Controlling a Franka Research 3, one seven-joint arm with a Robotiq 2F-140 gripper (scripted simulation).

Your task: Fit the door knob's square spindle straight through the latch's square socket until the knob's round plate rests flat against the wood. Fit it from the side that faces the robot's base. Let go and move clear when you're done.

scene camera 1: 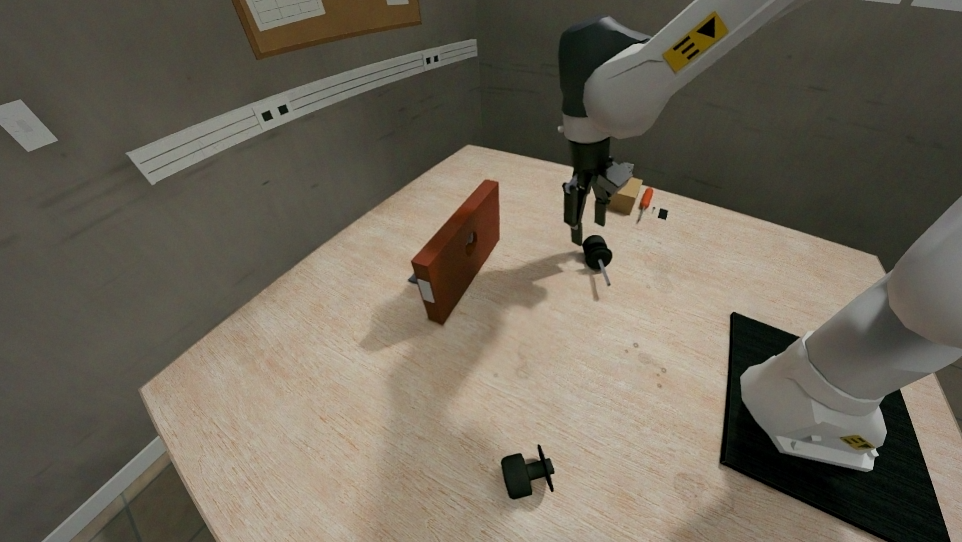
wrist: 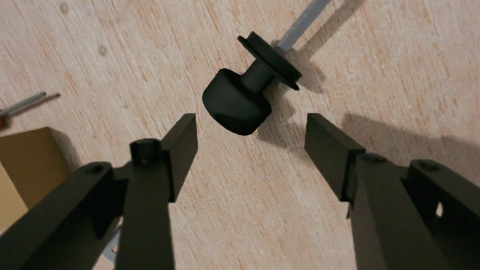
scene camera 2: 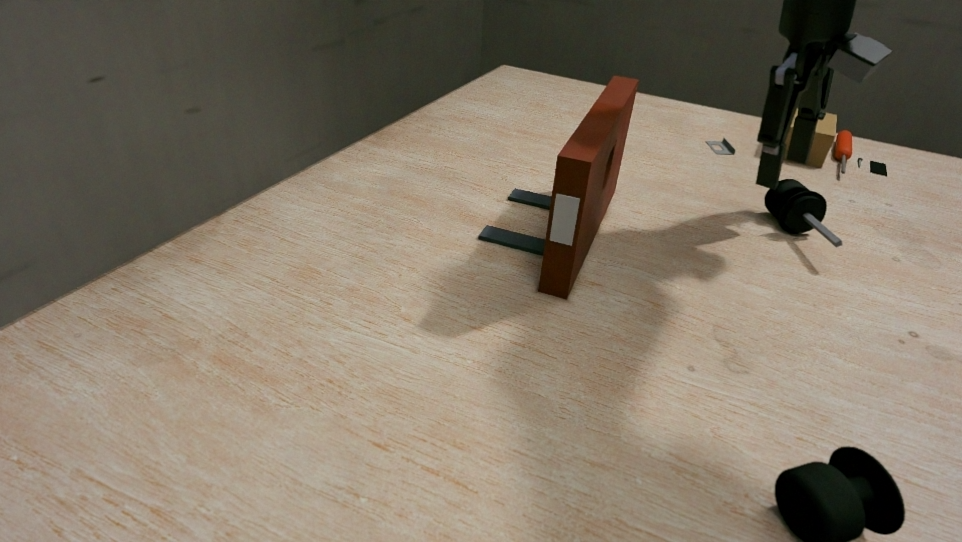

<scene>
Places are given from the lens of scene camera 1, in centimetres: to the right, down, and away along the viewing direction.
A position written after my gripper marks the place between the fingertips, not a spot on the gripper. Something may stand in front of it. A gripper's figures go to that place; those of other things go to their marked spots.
my gripper (scene camera 1: 588, 233): 25, -9, 68
black door knob (scene camera 1: 595, 248): 26, -5, 66
tan box (scene camera 1: 623, 201): 42, -20, 83
The marked spots on the black door knob and the tan box are 28 cm apart.
</scene>
